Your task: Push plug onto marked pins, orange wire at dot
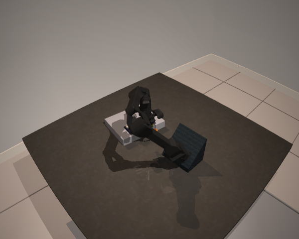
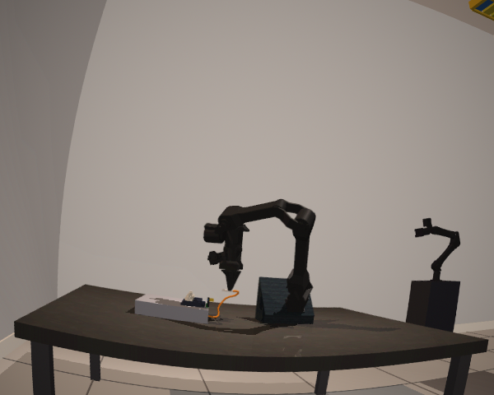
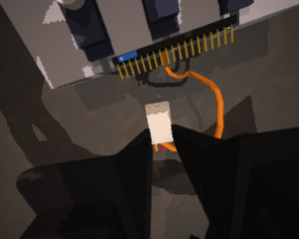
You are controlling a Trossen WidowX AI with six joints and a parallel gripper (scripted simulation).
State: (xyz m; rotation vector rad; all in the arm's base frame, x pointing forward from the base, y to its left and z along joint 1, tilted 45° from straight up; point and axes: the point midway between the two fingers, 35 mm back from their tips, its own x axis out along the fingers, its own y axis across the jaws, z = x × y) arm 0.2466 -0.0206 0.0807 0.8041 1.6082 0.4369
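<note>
Now: gripper tip 7 cm short of the blue band and 4 cm above it. From my gripper tip the other things lie so: holder: 22 cm ahead, 9 cm below, 6 cm to the right.
</note>
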